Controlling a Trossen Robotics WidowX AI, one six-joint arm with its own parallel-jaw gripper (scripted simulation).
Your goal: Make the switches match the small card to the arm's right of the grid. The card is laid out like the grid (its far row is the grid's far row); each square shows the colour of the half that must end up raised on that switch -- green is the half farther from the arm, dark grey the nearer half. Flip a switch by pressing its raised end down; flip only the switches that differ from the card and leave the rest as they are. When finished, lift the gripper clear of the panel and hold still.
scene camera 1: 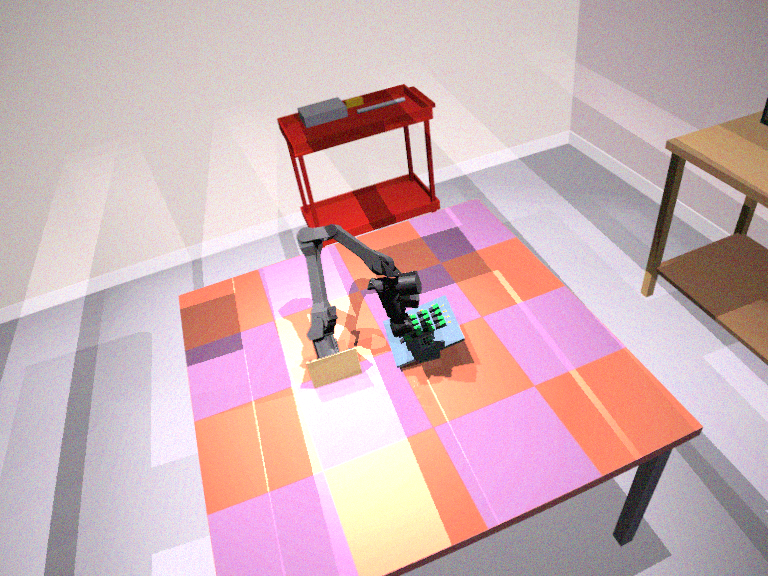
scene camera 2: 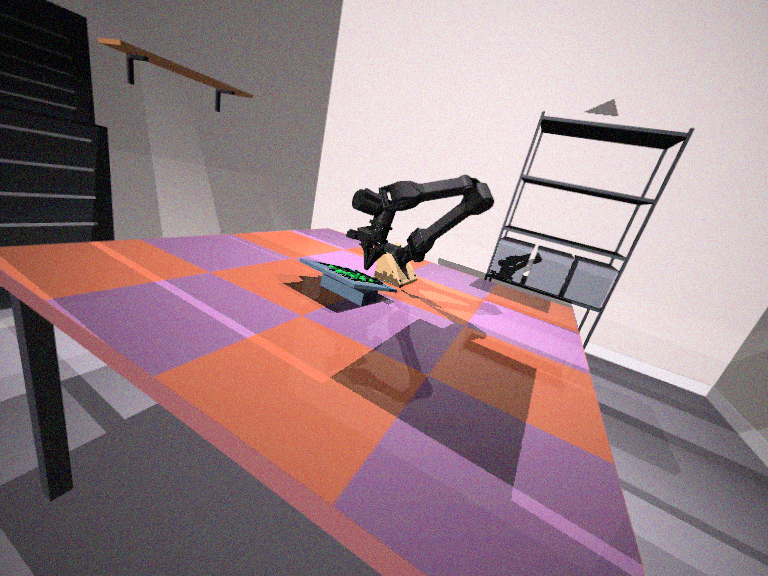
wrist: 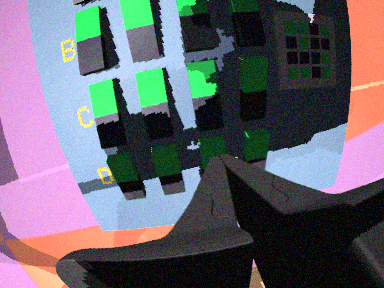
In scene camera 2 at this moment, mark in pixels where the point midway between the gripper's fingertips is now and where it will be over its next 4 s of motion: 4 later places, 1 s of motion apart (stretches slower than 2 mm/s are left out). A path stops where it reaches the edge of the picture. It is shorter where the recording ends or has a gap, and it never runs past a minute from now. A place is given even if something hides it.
My gripper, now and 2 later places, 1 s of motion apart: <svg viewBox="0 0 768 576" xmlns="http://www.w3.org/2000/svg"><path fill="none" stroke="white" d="M365 269L364 273L369 258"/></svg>
